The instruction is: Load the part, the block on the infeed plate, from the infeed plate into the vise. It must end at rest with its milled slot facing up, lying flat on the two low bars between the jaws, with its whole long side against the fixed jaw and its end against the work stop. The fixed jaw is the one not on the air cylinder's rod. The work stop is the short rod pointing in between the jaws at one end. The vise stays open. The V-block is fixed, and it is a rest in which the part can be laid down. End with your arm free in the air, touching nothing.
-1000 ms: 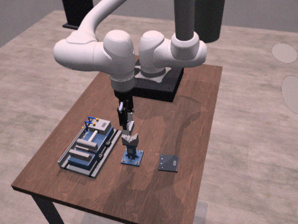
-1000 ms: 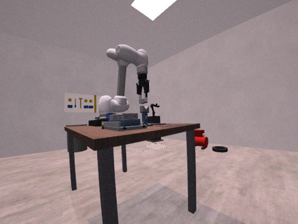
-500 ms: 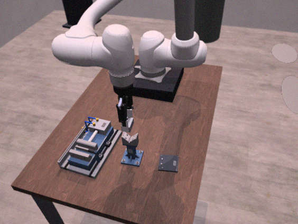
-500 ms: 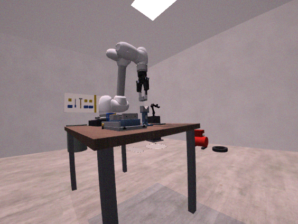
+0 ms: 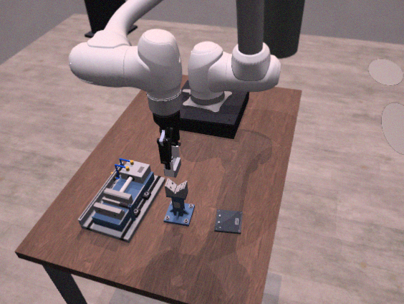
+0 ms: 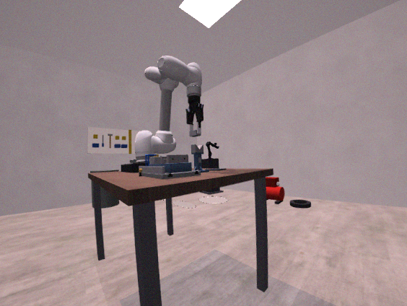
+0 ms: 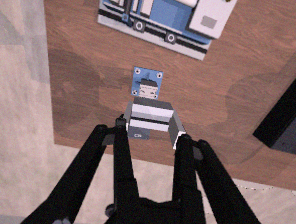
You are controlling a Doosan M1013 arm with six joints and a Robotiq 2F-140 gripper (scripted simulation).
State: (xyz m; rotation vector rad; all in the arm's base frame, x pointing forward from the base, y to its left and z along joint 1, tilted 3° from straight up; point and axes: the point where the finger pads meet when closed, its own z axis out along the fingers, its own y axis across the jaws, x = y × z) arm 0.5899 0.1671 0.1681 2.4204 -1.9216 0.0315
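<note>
Now: the fixed jaw 140 mm ahead of my hand, 180 mm to the right of it and 180 mm below it. From my hand the other things lie so: part (20 mm below); then work stop (110 mm ahead, 140 mm to the right, 160 mm below); then moving jaw (80 mm ahead, 190 mm to the right, 180 mm below).
</note>
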